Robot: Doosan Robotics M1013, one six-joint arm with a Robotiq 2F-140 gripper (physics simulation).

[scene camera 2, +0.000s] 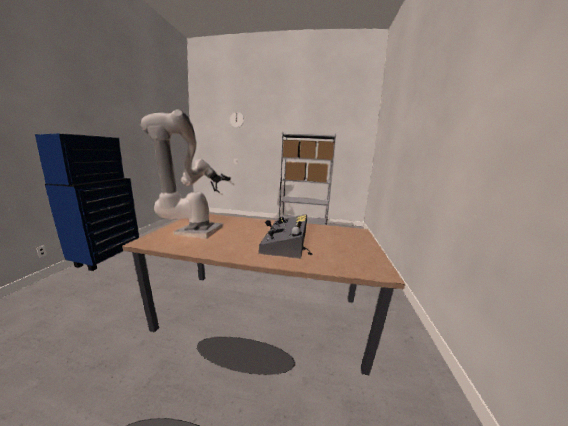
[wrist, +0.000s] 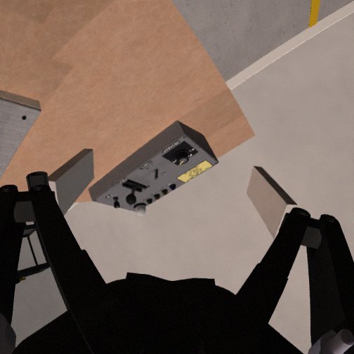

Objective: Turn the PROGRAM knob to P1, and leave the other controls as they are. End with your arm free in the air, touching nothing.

One and the same spot on a dark grey control panel: (wrist: 139, 168) is (scene camera 2: 270, 229).
